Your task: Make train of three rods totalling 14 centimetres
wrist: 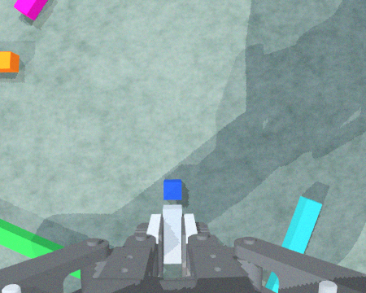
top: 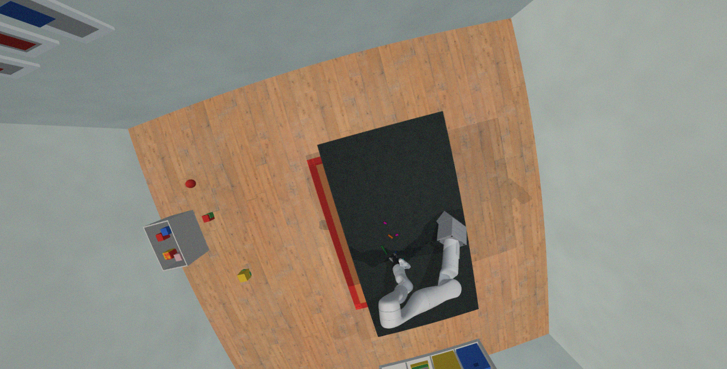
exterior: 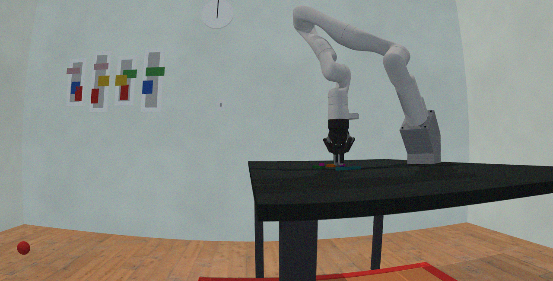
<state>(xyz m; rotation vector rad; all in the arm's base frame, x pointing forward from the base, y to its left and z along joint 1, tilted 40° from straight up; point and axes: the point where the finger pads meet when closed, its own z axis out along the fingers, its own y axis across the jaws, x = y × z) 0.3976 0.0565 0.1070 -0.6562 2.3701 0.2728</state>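
Now: the small blue rod 20 mm behind my hand, 10 mm to the right of it and 30 mm below it. Also, from my hand: green rod: 60 mm ahead, 60 mm to the right, 30 mm below; then turquoise rod: 20 mm behind, 70 mm to the left, 30 mm below; then grey rod: 10 mm below.
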